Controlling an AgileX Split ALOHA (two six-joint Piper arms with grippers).
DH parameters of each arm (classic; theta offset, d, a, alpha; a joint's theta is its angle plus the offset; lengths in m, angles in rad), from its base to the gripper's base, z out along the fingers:
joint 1: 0 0.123 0 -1.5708
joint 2: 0.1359 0 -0.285 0
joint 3: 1.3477 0 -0.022 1.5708
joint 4: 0 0.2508 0 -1.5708
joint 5: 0 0 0.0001 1.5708
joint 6: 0 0.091 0 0
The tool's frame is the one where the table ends.
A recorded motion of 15 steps. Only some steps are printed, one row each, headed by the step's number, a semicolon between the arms.
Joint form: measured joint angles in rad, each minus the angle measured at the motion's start. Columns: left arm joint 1, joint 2, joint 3, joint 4, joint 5, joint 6; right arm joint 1, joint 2, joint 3, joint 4, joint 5, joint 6.
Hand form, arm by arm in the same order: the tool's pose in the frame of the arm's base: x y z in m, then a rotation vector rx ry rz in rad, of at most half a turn. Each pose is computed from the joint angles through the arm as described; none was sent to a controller.
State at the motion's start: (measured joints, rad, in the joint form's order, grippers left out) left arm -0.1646 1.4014 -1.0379 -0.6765 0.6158 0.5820; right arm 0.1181 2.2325 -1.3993 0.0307 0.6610 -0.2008
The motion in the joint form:
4: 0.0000 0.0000 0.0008 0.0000 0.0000 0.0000; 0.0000 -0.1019 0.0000 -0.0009 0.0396 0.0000
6: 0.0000 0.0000 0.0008 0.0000 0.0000 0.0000; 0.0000 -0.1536 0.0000 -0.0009 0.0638 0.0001
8: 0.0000 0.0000 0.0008 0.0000 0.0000 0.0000; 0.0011 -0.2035 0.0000 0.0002 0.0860 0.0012
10: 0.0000 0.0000 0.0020 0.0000 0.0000 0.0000; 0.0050 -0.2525 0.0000 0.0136 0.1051 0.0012
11: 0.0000 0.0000 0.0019 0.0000 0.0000 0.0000; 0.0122 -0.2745 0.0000 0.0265 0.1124 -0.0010
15: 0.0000 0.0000 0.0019 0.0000 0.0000 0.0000; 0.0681 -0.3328 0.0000 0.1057 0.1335 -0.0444
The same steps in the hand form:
4: 0.2884 -0.0813 0.3006 0.3756 2.3125 -0.5148; 0.4136 0.0508 0.1201 -0.4331 2.8824 0.0181
6: 0.2884 -0.0813 0.3006 0.3756 2.3125 -0.5148; 0.4111 0.0506 0.1410 -0.4301 2.8551 0.0174
8: 0.2884 -0.0813 0.3006 0.3756 2.3125 -0.5148; 0.4077 0.0508 0.1611 -0.4260 2.8276 0.0183
10: 0.2883 -0.0813 0.3002 0.3755 2.3137 -0.5149; 0.4034 0.0527 0.1807 -0.4166 2.7983 0.0335
11: 0.2883 -0.0813 0.3003 0.3755 2.3136 -0.5149; 0.4010 0.0562 0.1894 -0.4174 2.7828 0.0491
15: 0.2883 -0.0813 0.3003 0.3755 2.3136 -0.5149; 0.3902 0.0825 0.2127 -0.4876 2.7292 0.1443

